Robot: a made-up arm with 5 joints. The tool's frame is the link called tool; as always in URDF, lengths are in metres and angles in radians. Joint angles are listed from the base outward. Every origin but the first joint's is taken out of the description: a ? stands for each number. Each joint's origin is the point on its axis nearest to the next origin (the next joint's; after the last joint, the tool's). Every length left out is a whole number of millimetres.
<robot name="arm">
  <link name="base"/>
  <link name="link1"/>
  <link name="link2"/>
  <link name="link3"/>
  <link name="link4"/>
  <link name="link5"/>
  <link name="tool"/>
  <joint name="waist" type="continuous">
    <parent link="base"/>
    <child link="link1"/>
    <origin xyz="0 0 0.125"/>
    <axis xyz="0 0 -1"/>
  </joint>
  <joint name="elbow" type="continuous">
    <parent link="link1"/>
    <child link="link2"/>
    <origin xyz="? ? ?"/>
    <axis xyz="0 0 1"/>
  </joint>
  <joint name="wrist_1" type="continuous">
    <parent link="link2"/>
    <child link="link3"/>
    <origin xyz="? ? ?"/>
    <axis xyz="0 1 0"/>
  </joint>
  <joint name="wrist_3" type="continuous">
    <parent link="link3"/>
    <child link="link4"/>
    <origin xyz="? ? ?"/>
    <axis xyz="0 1 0"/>
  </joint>
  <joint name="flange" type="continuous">
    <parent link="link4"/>
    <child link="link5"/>
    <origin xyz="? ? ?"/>
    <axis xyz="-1 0 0"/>
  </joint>
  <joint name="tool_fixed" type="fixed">
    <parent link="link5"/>
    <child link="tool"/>
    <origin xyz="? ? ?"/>
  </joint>
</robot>
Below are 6 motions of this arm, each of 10 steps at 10 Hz.
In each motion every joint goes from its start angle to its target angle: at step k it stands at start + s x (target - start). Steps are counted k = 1, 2, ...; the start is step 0. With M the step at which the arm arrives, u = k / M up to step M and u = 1 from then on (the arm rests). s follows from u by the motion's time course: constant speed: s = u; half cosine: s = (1 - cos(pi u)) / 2; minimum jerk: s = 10 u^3 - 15 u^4 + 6 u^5.
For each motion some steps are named. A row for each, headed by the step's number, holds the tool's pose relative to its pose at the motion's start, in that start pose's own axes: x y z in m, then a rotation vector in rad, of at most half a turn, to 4 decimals.
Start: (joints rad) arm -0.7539 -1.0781 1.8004 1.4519 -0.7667
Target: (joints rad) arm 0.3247 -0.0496 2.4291 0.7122 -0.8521
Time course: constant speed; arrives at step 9
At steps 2, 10:
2: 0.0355 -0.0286 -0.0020 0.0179 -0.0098 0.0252
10: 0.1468 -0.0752 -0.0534 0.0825 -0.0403 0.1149

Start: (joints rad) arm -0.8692 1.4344 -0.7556 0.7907 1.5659
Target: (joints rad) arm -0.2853 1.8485 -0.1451 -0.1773 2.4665
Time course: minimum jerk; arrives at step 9
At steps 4, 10:
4: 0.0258 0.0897 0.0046 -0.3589 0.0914 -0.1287
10: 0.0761 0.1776 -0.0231 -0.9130 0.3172 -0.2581

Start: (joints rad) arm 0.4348 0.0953 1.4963 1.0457 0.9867
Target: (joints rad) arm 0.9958 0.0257 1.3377 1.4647 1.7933
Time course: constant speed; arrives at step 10
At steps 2, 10:
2: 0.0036 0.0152 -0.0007 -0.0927 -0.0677 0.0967
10: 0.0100 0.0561 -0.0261 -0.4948 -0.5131 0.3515

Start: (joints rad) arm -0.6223 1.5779 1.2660 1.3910 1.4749
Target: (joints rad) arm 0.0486 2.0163 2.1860 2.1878 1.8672
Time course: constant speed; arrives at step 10
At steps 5, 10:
5: -0.1165 -0.1281 0.0221 -0.1771 -0.1217 0.8584
10: -0.1113 -0.2838 0.0226 -0.3851 -0.4186 1.6891

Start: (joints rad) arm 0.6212 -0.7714 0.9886 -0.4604 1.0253
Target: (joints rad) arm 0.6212 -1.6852 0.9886 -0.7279 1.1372
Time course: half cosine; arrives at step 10
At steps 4, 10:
4: 0.0310 0.0449 0.0561 0.1080 0.1959 -0.2197
10: 0.1421 0.0851 0.1455 0.2476 0.6280 -0.6154

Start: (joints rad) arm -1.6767 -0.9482 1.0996 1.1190 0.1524
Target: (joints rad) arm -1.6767 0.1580 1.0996 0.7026 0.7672
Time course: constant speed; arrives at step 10
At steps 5, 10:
5: 0.0133 0.0549 -0.0661 -0.7783 -0.1088 -0.3399
10: 0.0396 0.0153 -0.1374 -1.6018 -0.1327 -0.6326

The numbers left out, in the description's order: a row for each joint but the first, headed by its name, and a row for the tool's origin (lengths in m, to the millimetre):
elbow: -0.084 -0.138 0
wrist_1: 0.078 -0.094 0
wrist_3: 0.021 0 -0.141
flange: -0.185 0 -0.105
tool: 0 0.055 0.127

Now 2 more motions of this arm.
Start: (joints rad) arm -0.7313 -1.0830 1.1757 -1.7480 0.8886
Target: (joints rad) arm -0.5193 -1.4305 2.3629 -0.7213 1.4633
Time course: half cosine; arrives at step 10
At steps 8, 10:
8: 0.2294 -0.2633 0.3217 -0.0800 1.2928 1.5518
10: 0.2846 -0.2866 0.3208 0.0323 1.3584 1.7341

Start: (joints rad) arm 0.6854 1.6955 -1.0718 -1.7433 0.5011
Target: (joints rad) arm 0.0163 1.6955 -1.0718 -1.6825 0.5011
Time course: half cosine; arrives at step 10
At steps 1, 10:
1: 0.0018 0.0034 0.0029 0.0053 0.0088 -0.0129
10: 0.1211 0.0966 0.1129 0.2338 0.3525 -0.5218

